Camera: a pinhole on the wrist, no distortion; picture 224 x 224 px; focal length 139.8 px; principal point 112.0 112.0 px. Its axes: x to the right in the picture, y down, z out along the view. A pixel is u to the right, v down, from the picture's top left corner.
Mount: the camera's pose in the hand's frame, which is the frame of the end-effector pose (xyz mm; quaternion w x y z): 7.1 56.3 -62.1 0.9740 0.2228 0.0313 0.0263
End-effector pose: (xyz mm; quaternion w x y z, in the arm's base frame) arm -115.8 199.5 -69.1 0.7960 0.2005 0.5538 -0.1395
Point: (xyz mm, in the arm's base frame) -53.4 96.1 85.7
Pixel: 18.8 119.4
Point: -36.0 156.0 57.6
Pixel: 25.9 152.0
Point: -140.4 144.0 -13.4
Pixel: 18.5 44.9
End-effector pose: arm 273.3 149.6 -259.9 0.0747 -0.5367 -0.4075 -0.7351
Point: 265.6 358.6 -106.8
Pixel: 207.9 100.5
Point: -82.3 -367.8 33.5
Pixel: behind the camera
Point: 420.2 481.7 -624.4
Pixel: 19.8 59.4
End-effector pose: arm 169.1 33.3 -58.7 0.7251 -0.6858 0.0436 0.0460
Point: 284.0 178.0 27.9
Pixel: 152.9 87.8
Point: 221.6 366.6 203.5
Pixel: 104.8 85.3
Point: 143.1 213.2 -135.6
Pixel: 89.8 206.9
